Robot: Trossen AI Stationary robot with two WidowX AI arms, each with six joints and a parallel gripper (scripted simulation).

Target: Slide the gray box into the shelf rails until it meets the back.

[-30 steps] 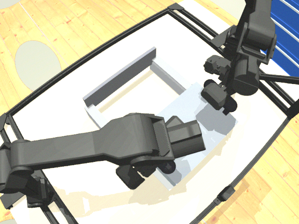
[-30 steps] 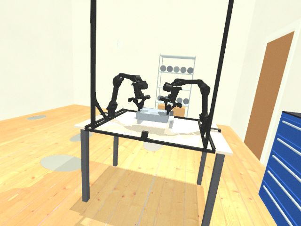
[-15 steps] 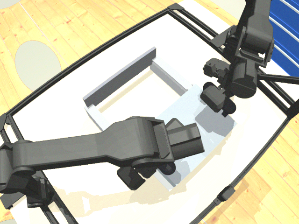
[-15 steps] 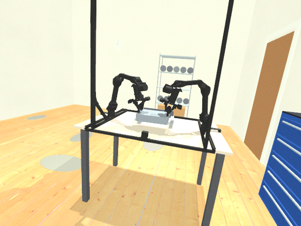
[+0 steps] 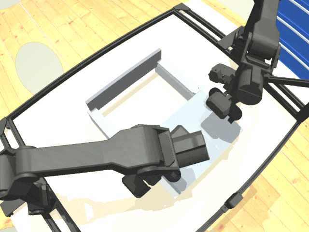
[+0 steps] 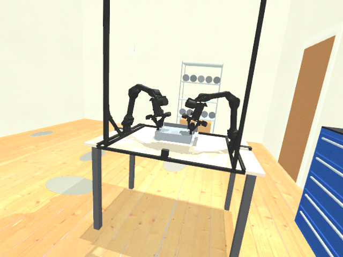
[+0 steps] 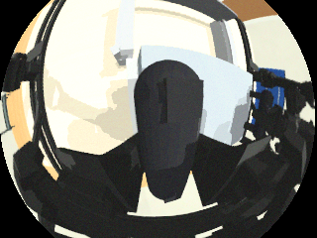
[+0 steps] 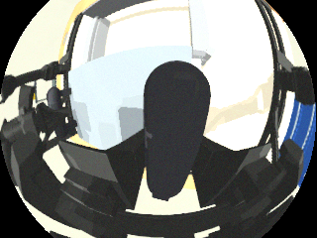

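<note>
The gray box lies 12 cm to the left of my right hand and 5 cm below it. Round my right hand: dark back wall (30 cm ahead, 13 cm to the left, 10 cm below).
My left hand is 120 mm to the left of the gray box, 50 mm above it and 10 mm short of it. Round my left hand: dark back wall: 300 mm ahead, 110 mm to the right, 100 mm below.
</note>
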